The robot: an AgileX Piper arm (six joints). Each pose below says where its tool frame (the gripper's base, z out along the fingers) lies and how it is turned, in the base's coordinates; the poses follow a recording.
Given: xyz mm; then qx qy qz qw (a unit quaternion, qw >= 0).
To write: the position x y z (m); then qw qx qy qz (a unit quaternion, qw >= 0). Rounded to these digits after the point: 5 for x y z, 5 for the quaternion.
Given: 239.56 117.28 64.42 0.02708 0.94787 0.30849 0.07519
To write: 0.23956 0.11728 0.06442 0.07519 0.02708 0.94787 0.30849
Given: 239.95 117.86 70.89 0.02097 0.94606 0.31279 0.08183
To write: 0.23995 0.11786 0.07089 0.08183 0.02097 0.94606 0.31279
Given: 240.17 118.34 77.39 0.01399 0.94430 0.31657 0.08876
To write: 0.24017 0.11834 0.07739 0.08876 0.01399 0.94430 0.31657
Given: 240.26 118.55 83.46 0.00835 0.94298 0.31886 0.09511
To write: 0.24026 0.11855 0.08346 0.09511 0.00835 0.94298 0.31886
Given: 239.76 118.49 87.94 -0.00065 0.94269 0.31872 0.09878
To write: 0.23976 0.11849 0.08794 0.09878 -0.00065 0.94269 0.31872
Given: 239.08 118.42 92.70 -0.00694 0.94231 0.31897 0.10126
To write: 0.23908 0.11842 0.09270 0.10126 -0.00694 0.94231 0.31897
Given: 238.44 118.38 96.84 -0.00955 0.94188 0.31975 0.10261
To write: 0.23844 0.11838 0.09684 0.10261 -0.00955 0.94188 0.31975
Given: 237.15 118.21 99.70 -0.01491 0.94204 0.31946 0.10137
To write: 0.23715 0.11821 0.09970 0.10137 -0.01491 0.94204 0.31946
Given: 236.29 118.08 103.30 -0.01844 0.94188 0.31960 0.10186
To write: 0.23629 0.11808 0.10330 0.10186 -0.01844 0.94188 0.31960
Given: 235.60 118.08 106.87 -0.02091 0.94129 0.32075 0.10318
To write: 0.23560 0.11808 0.10687 0.10318 -0.02091 0.94129 0.32075
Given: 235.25 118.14 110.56 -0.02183 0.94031 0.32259 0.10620
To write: 0.23525 0.11814 0.11056 0.10620 -0.02183 0.94031 0.32259
